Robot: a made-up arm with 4 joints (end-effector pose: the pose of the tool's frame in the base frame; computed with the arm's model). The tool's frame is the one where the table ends. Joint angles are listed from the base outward.
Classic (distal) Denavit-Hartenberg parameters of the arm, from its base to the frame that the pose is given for. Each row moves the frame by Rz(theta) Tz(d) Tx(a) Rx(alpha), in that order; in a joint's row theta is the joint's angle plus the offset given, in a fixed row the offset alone. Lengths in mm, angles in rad.
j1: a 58, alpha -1.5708, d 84, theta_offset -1.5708
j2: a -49, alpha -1.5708, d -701, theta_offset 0
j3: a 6, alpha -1.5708, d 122, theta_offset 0
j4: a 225, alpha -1.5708, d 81, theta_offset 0
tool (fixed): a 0, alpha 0, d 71, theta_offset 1.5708
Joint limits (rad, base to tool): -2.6..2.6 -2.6..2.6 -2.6..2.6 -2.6..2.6
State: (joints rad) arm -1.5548 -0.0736 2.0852 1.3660
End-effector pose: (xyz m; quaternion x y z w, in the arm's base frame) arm 0.0504 0.6466 0.1883 -0.1280 -0.6037 0.7573 0.2136
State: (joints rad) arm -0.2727 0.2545 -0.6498 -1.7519
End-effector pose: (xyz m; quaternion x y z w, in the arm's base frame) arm -0.7154 0.2047 -0.2677 0.8212 0.1067 0.1624 0.5365
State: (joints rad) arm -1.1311 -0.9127 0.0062 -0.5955
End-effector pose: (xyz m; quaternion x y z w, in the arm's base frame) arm -0.6226 0.5729 0.1126 -0.1345 0.0828 -0.5311 0.8325
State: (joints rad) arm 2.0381 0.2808 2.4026 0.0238
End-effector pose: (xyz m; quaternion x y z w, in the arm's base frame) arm 0.1647 -0.8080 0.1158 -0.0962 0.1136 -0.1781 0.9727
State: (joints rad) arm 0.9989 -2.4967 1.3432 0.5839
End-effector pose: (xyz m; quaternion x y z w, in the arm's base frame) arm -0.3905 -0.7831 -0.0209 -0.4434 -0.8211 -0.3035 0.1928
